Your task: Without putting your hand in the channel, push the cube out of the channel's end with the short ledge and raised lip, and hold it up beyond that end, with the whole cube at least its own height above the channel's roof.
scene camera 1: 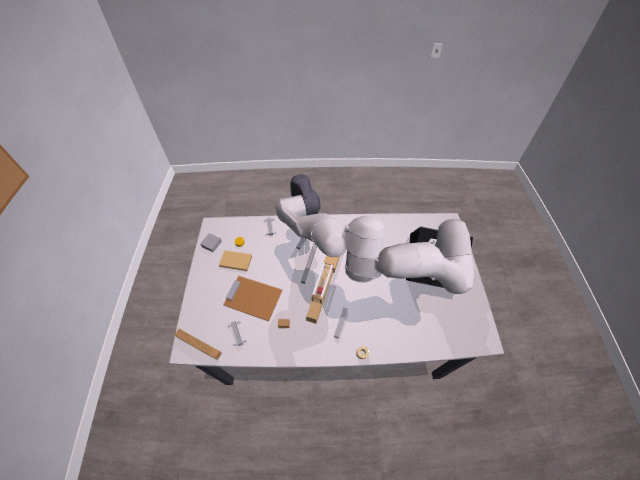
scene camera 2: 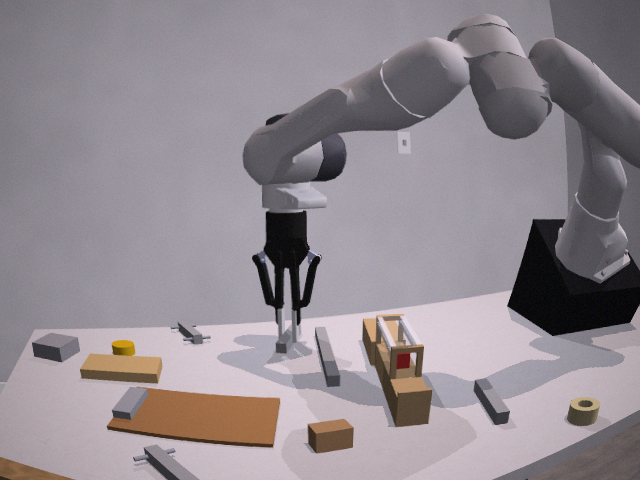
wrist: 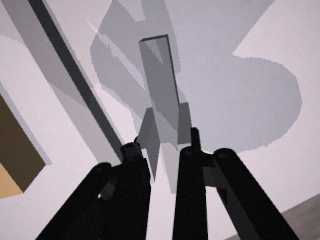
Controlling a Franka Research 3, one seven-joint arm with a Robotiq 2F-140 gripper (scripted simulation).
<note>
In view: the gripper (scene camera 2: 288, 340), a grey bar (scene camera 2: 497, 410), a grey bar (scene camera 2: 331, 372) and a brown board (scene camera 2: 206, 418).
The brown board shows as well in scene camera 1 (scene camera 1: 254, 298). The gripper shows as well in the wrist view (wrist: 170, 119). The wrist view misses the brown board: it is out of frame.
</note>
